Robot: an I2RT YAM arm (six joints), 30 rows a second.
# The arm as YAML. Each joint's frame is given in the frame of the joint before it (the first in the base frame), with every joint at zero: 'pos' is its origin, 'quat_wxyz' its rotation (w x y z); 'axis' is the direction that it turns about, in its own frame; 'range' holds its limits. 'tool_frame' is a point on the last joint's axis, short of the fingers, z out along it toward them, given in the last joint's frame.
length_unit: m
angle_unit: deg
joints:
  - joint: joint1
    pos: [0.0, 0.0, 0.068]
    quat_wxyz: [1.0, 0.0, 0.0, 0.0]
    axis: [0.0, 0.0, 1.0]
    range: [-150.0, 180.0]
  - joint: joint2
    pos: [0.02, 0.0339, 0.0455]
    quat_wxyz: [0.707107, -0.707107, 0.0, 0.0]
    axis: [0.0, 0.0, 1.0]
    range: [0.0, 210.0]
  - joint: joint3
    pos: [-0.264, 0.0, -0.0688]
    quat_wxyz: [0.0, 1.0, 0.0, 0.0]
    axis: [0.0, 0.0, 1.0]
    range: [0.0, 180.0]
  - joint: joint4
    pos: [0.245, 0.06, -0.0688]
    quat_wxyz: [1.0, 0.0, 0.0, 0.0]
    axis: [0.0, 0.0, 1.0]
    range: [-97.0, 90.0]
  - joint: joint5
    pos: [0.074, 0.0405, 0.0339]
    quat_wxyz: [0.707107, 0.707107, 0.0, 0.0]
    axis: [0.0, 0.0, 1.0]
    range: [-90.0, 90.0]
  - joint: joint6
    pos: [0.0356, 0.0, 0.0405]
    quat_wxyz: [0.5, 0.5, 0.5, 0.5]
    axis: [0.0, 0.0, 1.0]
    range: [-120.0, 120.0]
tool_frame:
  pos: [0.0, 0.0, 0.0]
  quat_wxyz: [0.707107, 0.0, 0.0, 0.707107]
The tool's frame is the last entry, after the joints.
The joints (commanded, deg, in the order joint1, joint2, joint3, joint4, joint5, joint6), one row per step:
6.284, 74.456, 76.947, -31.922, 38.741, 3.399
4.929, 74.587, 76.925, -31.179, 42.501, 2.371
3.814, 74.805, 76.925, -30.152, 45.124, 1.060
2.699, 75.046, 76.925, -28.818, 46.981, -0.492
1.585, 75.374, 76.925, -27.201, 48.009, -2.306
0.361, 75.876, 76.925, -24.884, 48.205, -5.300
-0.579, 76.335, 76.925, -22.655, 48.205, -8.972
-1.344, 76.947, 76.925, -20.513, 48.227, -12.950
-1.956, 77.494, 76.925, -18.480, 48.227, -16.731
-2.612, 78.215, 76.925, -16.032, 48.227, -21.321
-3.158, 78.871, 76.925, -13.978, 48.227, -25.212
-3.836, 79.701, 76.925, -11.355, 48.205, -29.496
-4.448, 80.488, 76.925, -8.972, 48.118, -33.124
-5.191, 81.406, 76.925, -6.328, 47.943, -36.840
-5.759, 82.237, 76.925, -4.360, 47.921, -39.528
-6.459, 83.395, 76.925, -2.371, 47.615, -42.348
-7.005, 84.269, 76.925, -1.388, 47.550, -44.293
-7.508, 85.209, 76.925, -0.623, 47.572, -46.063
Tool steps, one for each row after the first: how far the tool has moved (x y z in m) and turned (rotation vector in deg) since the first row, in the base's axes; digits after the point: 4 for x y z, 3 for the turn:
0.0002, -0.0084, 0.0012, -2.508, -0.166, -4.259
0.0012, -0.0150, 0.0023, -4.593, -0.239, -7.228
0.0025, -0.0212, 0.0036, -6.403, -0.341, -9.493
0.0046, -0.0271, 0.0048, -7.961, -0.396, -10.982
0.0082, -0.0332, 0.0061, -9.899, -0.159, -11.516
0.0115, -0.0380, 0.0074, -12.241, 0.580, -11.419
0.0154, -0.0420, 0.0079, -14.833, 1.785, -11.104
0.0189, -0.0453, 0.0085, -17.294, 2.920, -10.727
0.0233, -0.0490, 0.0089, -20.297, 4.406, -10.241
0.0272, -0.0521, 0.0089, -22.849, 5.768, -9.863
0.0319, -0.0561, 0.0090, -25.644, 7.074, -9.617
0.0362, -0.0598, 0.0089, -27.998, 8.138, -9.456
0.0411, -0.0643, 0.0084, -30.396, 9.187, -9.401
0.0452, -0.0679, 0.0073, -32.141, 10.119, -9.498
0.0508, -0.0725, 0.0043, -33.933, 11.424, -9.347
0.0546, -0.0762, 0.0011, -35.157, 12.850, -9.308
0.0587, -0.0798, -0.0030, -36.251, 14.453, -9.264

